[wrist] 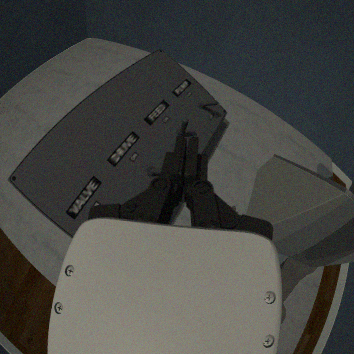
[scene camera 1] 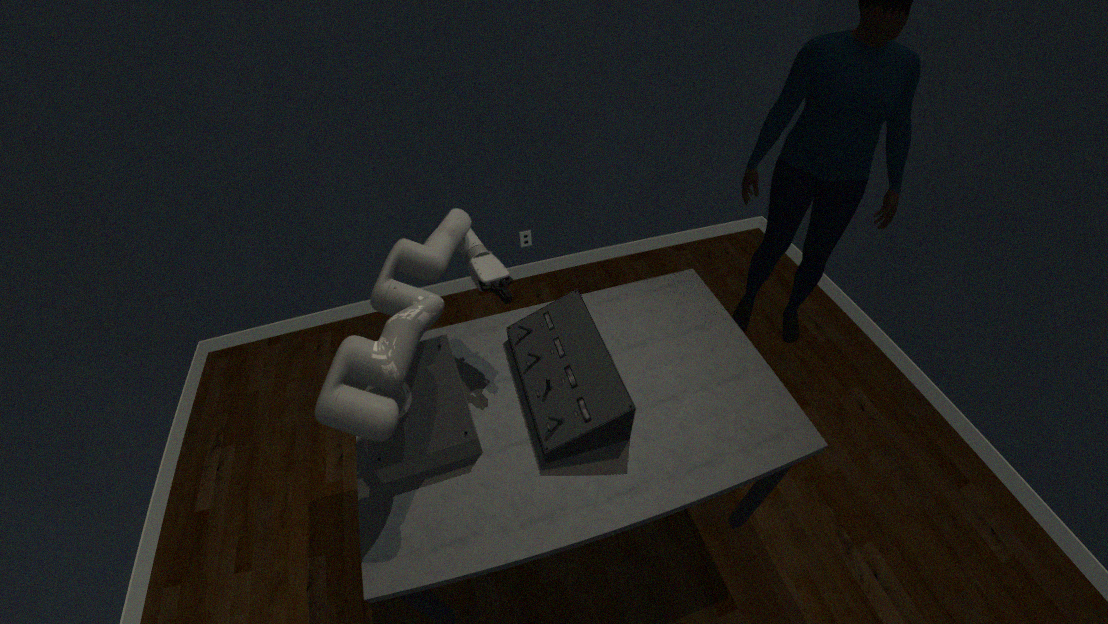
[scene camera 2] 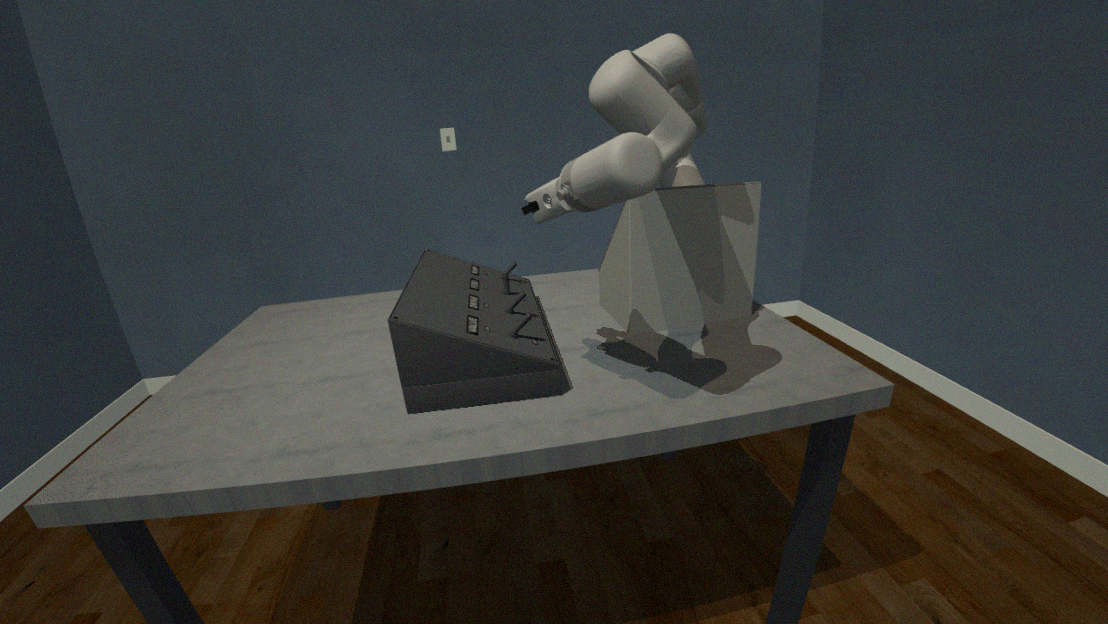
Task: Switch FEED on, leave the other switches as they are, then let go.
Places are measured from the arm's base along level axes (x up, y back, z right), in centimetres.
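Where they show: gripper, between the fingertips: (wrist: 187,150) (scene camera 1: 509,300) (scene camera 2: 534,206); arm's base, origin of its link: (scene camera 2: 696,218).
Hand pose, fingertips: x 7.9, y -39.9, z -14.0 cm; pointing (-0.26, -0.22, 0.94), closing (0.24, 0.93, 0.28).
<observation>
Things, the pixels of their top centre, and the offset from my fingertips. Level surfaces: height alone.
- FEED label, centre of its top: (scene camera 2: 474,282) (wrist: 157,110) (scene camera 1: 570,375) dz +19.4, dx -17.7, dy -10.7 cm
- DRIVE label, centre of its top: (wrist: 123,146) (scene camera 2: 473,300) (scene camera 1: 559,346) dz +7.5, dx -17.7, dy -12.0 cm
- FEED lever, centre of its top: (wrist: 185,119) (scene camera 2: 505,271) (scene camera 1: 547,378) dz +18.7, dx -16.0, dy -3.8 cm
- pale table, height of its surface: dx -29.9 cm
A dark sloped panel (scene camera 1: 600,379) (scene camera 2: 445,294) (wrist: 75,135) carries a row of lever switches. In the wrist view the FEED label (wrist: 156,112) lies between the PUMP label and the DRIVE label (wrist: 124,149). The FEED lever (wrist: 185,126) (scene camera 1: 546,388) sits at a different angle from its neighbours; its exact position is hard to read in the dim light. The PUMP lever (wrist: 211,108) shows beyond it; the VALVE lever is hidden in the wrist view. My gripper (wrist: 187,150) (scene camera 1: 507,296) (scene camera 2: 528,207) is shut and empty, raised above the panel and apart from the levers.
The panel stands on a pale table (scene camera 1: 697,387) (scene camera 2: 255,434) (wrist: 45,110). The pedestal (scene camera 1: 434,418) (scene camera 2: 682,263) under my arm stands beside the panel's lever side. A person (scene camera 1: 837,108) stands beyond the table in scene camera 1.
</observation>
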